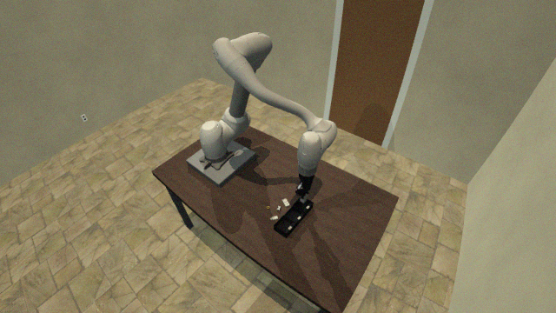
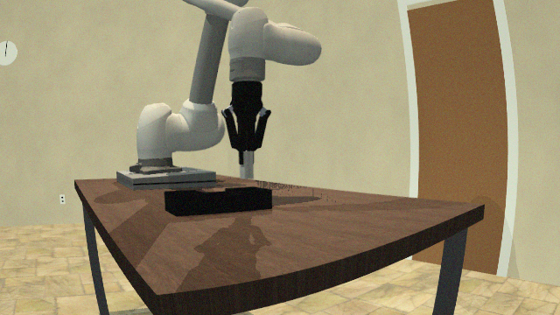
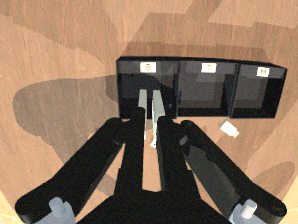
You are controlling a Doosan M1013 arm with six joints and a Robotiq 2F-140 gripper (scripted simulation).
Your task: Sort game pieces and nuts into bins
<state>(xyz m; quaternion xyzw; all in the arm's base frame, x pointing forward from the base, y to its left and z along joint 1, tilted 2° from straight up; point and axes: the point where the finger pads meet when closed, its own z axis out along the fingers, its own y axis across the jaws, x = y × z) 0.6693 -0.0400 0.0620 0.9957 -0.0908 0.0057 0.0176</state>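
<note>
Now: the dark piece 8 cm behind my hand, 9 cm to the left of it and 10 cm below it. Also, from my hand: white domino 10 cm behind, 1 cm to the right, 10 cm below; then gold ring-shaped nut 17 cm behind, 10 cm to the right, 10 cm below; then black bin 1 cm behind, 8 cm to the right, 8 cm below.
</note>
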